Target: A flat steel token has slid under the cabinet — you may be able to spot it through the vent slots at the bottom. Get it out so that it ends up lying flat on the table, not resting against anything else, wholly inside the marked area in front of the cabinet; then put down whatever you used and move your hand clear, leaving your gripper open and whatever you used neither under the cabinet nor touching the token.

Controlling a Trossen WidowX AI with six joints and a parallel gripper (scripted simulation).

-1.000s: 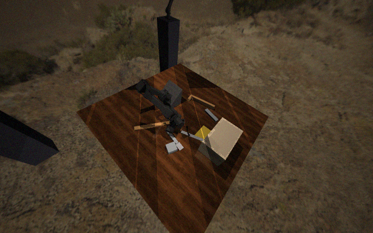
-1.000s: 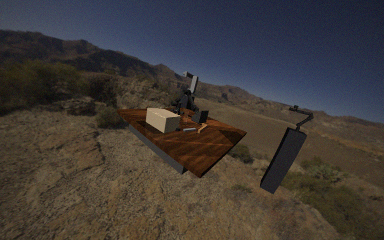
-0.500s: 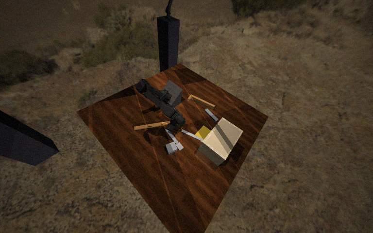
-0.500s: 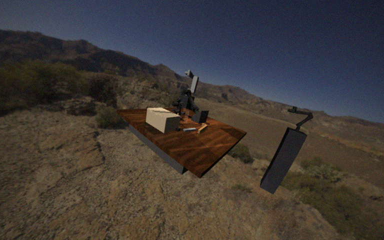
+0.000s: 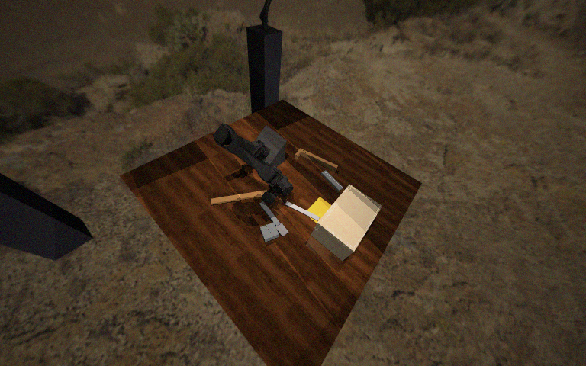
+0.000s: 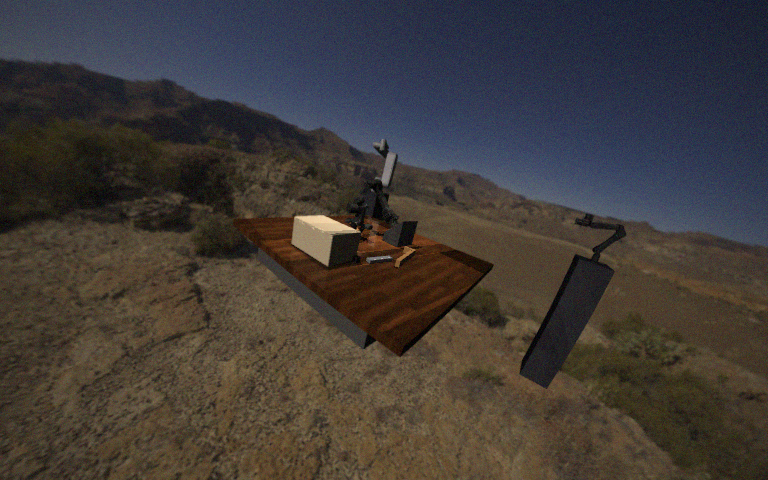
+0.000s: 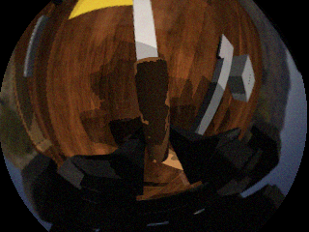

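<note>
My gripper tip is now 110 mm short of the grey scraper and 100 mm to the left of it. Also, from my gripper tip: wooden stick 130 mm behind, 130 mm to the right; grey block 130 mm ahead, 170 mm to the right, 10 mm above; grey bar 170 mm ahead, 340 mm to the left.
</note>
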